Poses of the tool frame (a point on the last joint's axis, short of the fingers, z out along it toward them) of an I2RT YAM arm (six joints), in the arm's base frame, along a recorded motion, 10 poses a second.
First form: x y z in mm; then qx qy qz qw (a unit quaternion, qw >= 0).
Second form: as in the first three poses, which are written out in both.
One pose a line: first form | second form
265, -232, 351, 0.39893, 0.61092, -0.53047, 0.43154 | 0.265, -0.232, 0.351, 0.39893, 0.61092, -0.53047, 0.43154
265, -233, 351, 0.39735, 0.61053, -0.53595, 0.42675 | 0.265, -0.233, 0.351, 0.39735, 0.61053, -0.53595, 0.42675
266, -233, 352, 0.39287, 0.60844, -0.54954, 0.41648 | 0.266, -0.233, 0.352, 0.39287, 0.60844, -0.54954, 0.41648
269, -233, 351, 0.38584, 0.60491, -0.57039, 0.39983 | 0.269, -0.233, 0.351, 0.38584, 0.60491, -0.57039, 0.39983
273, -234, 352, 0.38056, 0.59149, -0.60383, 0.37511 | 0.273, -0.234, 0.352, 0.38056, 0.59149, -0.60383, 0.37511
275, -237, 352, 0.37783, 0.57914, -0.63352, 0.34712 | 0.275, -0.237, 0.352, 0.37783, 0.57914, -0.63352, 0.34712
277, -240, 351, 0.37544, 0.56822, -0.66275, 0.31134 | 0.277, -0.240, 0.351, 0.37544, 0.56822, -0.66275, 0.31134
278, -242, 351, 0.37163, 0.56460, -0.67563, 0.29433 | 0.278, -0.242, 0.351, 0.37163, 0.56460, -0.67563, 0.29433
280, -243, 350, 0.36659, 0.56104, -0.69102, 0.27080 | 0.280, -0.243, 0.350, 0.36659, 0.56104, -0.69102, 0.27080
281, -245, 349, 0.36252, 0.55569, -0.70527, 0.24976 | 0.281, -0.245, 0.349, 0.36252, 0.55569, -0.70527, 0.24976
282, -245, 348, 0.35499, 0.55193, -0.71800, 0.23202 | 0.282, -0.245, 0.348, 0.35499, 0.55193, -0.71800, 0.23202
